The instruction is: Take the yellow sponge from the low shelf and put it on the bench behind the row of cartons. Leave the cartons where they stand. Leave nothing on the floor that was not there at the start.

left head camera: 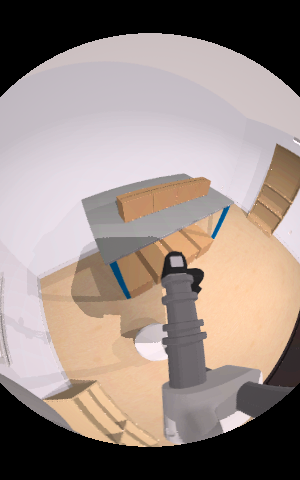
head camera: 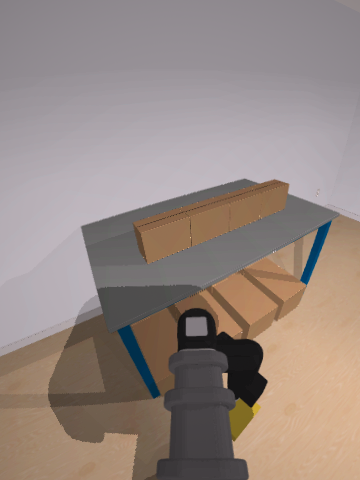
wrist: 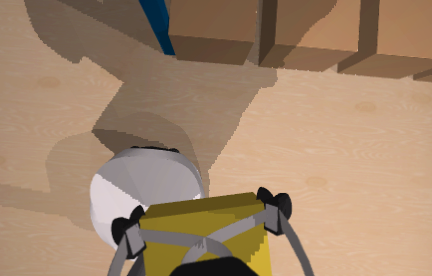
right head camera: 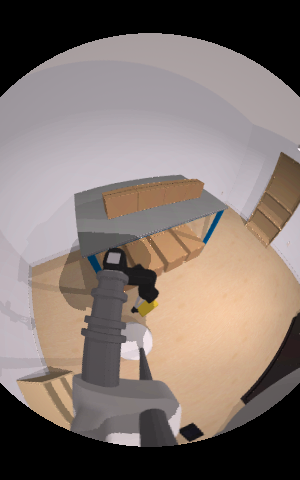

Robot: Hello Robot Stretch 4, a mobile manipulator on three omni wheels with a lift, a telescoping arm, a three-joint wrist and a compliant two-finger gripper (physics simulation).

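Seen in the pictures: gripper, fingertip midpoint: [head camera: 232, 410] [wrist: 204, 211] [right head camera: 143, 303]; robot's base, link origin: [left head camera: 154, 341] [wrist: 155, 193] [right head camera: 132, 339].
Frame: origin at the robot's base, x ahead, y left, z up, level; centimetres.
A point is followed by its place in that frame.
Note:
The yellow sponge [head camera: 241, 419] @(x 22.0, y -10.3, z 88.2 cm) [right head camera: 148, 307] @(x 22.3, y -11.1, z 88.2 cm) [wrist: 207, 230] @(x 24.9, y -9.2, z 88.2 cm) is between the two fingers of my gripper [wrist: 204, 211] @(x 25.1, y -8.8, z 84.2 cm), which is shut on it. In the head view the sponge hangs beyond the arm's right side, in front of the bench [head camera: 310, 212] @(x 127.4, y -79.9, z 88.7 cm) [left head camera: 105, 220] @(x 87.4, y 38.6, z 88.7 cm) [right head camera: 90, 215] @(x 87.5, y 39.2, z 88.7 cm). The bench has a grey top. The row of brown cartons [head camera: 210, 222] @(x 102.0, y -9.7, z 99.4 cm) [left head camera: 165, 200] @(x 102.4, y -10.2, z 96.6 cm) [right head camera: 150, 200] @(x 101.9, y -9.4, z 96.1 cm) stands upright along it, with a strip of grey top showing behind. The arm hides part of the sponge in the head view. The low shelf [right head camera: 37, 400] is at the lower left of the right head view.
Large brown boxes [head camera: 247, 300] [wrist: 215, 20] lie beneath the bench. A blue bench leg [head camera: 140, 360] @(x 53.2, y 28.1, z 53.2 cm) [wrist: 159, 25] @(x 53.1, y 28.4, z 26.1 cm) stands at its near left corner. My white round base [left head camera: 150, 342] @(x -0.1, y 5.0, z 18.7 cm) [wrist: 145, 170] @(x 10.2, y 6.5, z 18.7 cm) is below the arm. A small black object [right head camera: 191, 432] lies on the floor. A wall is behind the bench.

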